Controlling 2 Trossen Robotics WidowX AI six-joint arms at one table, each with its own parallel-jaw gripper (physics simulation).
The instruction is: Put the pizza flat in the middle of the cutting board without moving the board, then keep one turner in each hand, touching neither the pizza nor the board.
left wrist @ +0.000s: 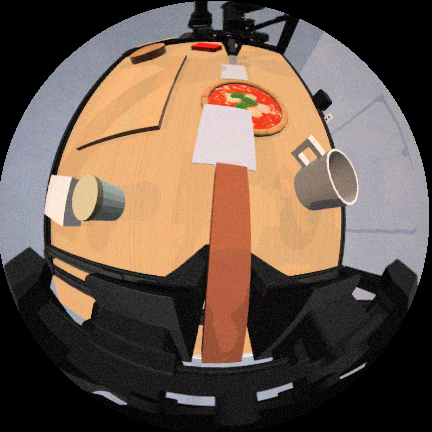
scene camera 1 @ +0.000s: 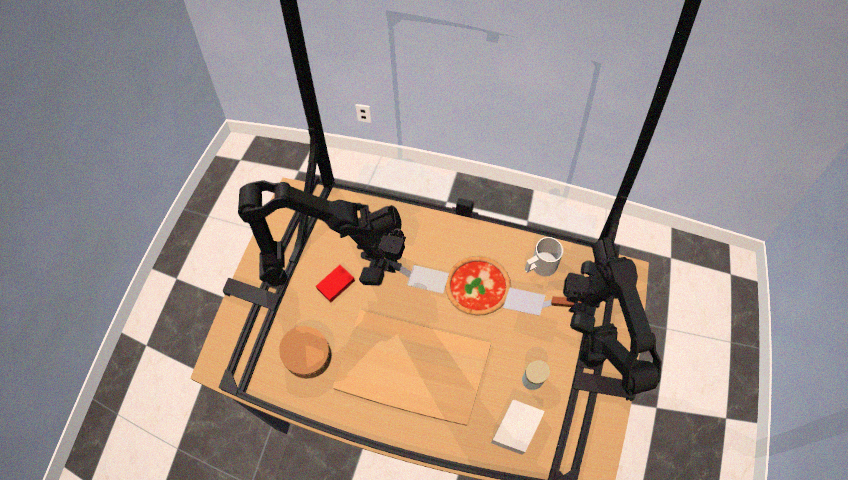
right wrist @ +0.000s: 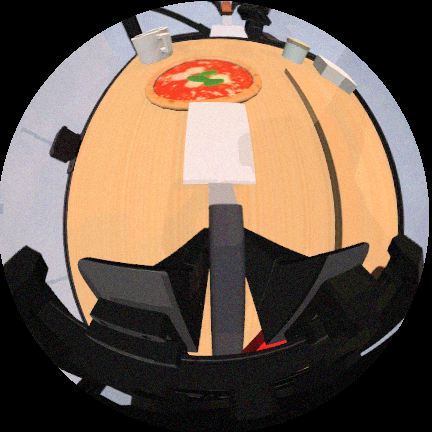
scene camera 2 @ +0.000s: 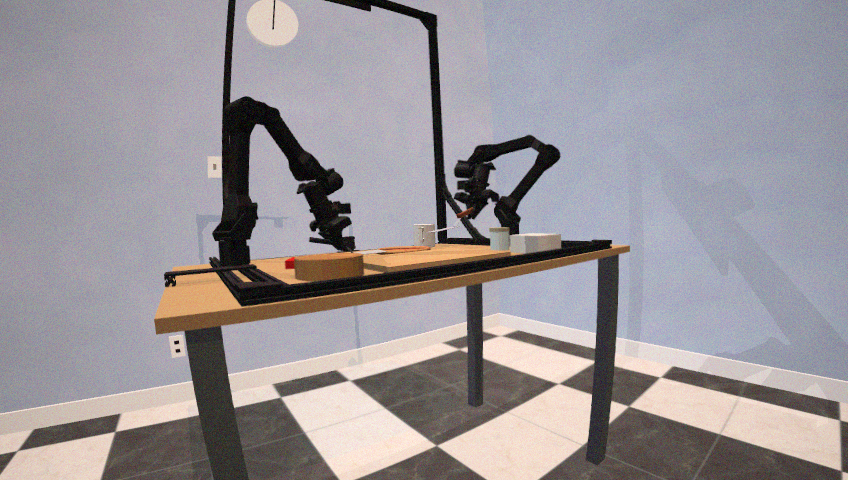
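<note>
The pizza (scene camera 1: pixel 477 286) (left wrist: pixel 267 112) (right wrist: pixel 202 82) lies flat on the table, behind and apart from the cutting board (scene camera 1: pixel 428 374) (left wrist: pixel 135 100). My left gripper (scene camera 1: pixel 574 303) (left wrist: pixel 222 250) is shut on the brown handle of a turner (scene camera 1: pixel 524 301) (scene camera 2: pixel 441 229) (left wrist: pixel 225 135). Its blade is raised and tilted at the pizza's right edge in scene camera 1. My right gripper (scene camera 1: pixel 397 267) (right wrist: pixel 222 232) is shut on the dark handle of the other turner (scene camera 1: pixel 428 278) (right wrist: pixel 219 142). Its blade is low at the pizza's left rim; whether it touches is unclear.
A grey mug (scene camera 1: pixel 548 258) (left wrist: pixel 320 185) stands behind the left turner. A lidded jar (scene camera 1: pixel 536 374) (left wrist: pixel 102 197) and a white box (scene camera 1: pixel 518 425) (scene camera 2: pixel 535 242) are right of the board. A round wooden block (scene camera 1: pixel 304 350) (scene camera 2: pixel 328 267) and a red block (scene camera 1: pixel 335 283) (left wrist: pixel 206 47) lie at the left.
</note>
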